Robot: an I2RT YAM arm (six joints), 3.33 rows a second.
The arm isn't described. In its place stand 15 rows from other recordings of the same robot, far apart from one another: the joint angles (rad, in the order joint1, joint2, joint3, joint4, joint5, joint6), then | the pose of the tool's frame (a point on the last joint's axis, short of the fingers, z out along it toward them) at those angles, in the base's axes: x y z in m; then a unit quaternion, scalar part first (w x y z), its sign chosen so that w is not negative.
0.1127, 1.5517, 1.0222, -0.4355, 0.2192, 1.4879 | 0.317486, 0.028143, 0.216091, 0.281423, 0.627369, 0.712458, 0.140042
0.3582, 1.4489, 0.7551, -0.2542, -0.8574, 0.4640 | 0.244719, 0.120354, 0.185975, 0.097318, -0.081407, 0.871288, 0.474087
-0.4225, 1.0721, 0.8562, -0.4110, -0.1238, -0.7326 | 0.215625, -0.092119, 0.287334, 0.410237, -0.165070, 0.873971, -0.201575
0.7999, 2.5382, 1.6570, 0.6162, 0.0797, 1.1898 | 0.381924, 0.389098, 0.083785, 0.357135, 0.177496, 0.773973, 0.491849
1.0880, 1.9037, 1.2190, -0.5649, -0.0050, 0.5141 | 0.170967, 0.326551, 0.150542, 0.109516, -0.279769, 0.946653, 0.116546
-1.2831, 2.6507, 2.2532, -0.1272, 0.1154, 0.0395 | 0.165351, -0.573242, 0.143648, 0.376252, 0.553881, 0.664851, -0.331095
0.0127, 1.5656, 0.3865, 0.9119, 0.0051, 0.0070 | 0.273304, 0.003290, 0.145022, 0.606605, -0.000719, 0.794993, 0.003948
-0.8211, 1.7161, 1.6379, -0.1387, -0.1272, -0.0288 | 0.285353, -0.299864, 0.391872, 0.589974, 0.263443, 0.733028, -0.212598
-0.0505, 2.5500, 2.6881, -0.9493, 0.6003, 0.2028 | 0.543019, -0.047581, 0.278926, 0.374022, 0.220800, 0.866266, -0.246855
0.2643, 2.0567, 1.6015, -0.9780, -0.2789, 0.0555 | 0.387957, 0.115147, 0.185921, 0.045129, -0.112458, 0.981575, 0.147740
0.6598, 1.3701, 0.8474, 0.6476, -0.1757, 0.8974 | 0.247293, 0.199722, 0.315467, 0.490999, 0.012784, 0.662199, 0.565906
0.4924, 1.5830, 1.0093, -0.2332, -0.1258, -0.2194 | 0.295012, 0.163336, 0.215960, 0.360595, -0.344648, 0.859906, 0.108406
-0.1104, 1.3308, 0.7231, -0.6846, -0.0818, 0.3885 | 0.221704, -0.021649, 0.174040, 0.131732, 0.238777, 0.960267, 0.059324
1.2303, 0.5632, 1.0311, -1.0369, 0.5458, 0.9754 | 0.042917, 0.065798, 0.362234, 0.419586, 0.021015, 0.854291, 0.306092
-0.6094, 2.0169, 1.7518, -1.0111, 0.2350, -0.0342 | 0.337687, -0.245823, 0.241436, 0.101597, 0.295144, 0.937123, -0.156106
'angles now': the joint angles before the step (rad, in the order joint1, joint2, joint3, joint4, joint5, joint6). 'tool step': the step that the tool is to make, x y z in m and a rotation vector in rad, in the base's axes. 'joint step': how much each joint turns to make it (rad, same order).
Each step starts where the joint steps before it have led.
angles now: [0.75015, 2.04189, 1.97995, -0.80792, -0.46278, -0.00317]
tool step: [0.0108, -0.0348, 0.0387, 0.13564, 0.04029, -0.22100]
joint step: [-0.07361, -0.09969, -0.03247, 0.08760, 0.01191, 0.21785]
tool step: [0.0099, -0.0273, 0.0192, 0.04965, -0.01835, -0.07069]
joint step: [-0.06473, -0.04145, 0.00219, 0.01364, -0.01355, 0.02894]
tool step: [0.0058, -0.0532, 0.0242, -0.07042, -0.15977, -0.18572]
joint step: [-0.10316, -0.10636, -0.05773, 0.02111, 0.15152, -0.07441]
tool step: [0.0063, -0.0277, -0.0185, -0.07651, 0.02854, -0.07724]
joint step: [-0.06479, -0.03081, -0.08761, -0.01484, 0.04220, -0.03890]
